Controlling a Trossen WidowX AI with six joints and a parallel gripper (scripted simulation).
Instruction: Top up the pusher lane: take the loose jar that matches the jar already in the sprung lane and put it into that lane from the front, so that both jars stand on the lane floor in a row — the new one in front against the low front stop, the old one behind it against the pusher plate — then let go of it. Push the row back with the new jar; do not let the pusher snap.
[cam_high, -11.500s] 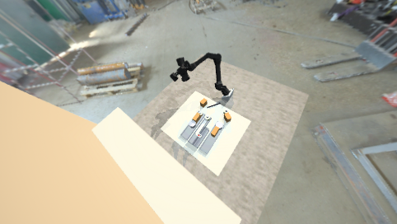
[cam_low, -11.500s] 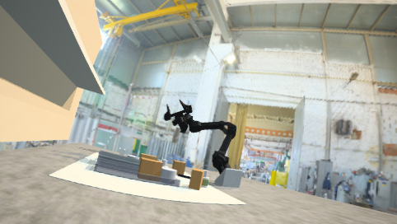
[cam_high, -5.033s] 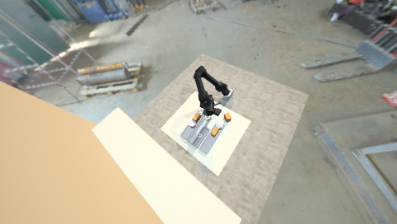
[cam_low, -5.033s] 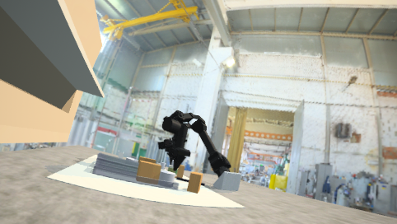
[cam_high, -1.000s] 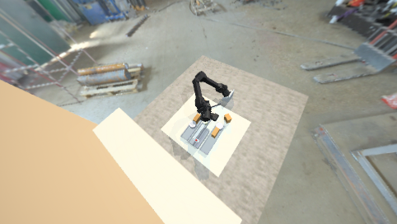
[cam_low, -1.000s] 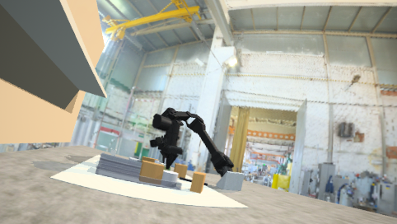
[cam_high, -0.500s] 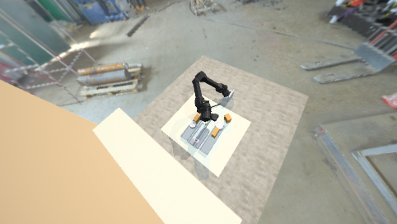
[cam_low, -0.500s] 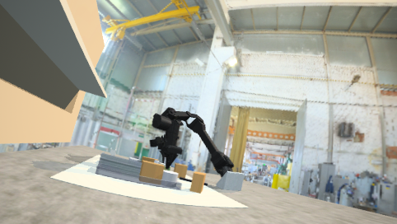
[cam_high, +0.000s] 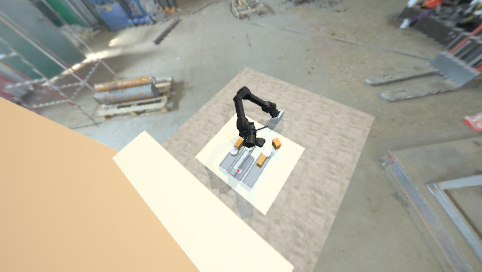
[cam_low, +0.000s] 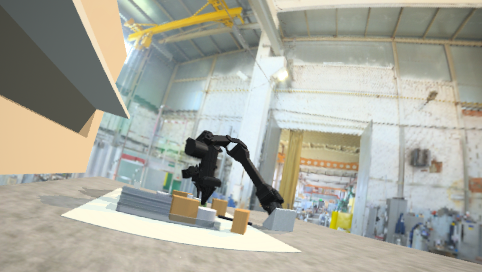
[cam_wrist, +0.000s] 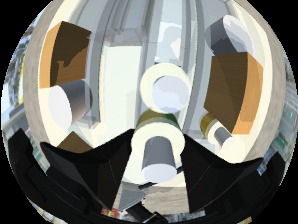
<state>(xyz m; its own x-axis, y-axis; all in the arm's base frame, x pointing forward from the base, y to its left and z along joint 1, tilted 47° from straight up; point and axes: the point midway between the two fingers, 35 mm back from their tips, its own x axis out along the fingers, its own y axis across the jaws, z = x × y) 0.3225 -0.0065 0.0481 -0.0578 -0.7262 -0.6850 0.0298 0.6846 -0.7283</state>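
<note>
Now: the grey lane unit 15 cm ahead of my gripper tip, 3 cm below it and 2 cm to the left of it.
</note>
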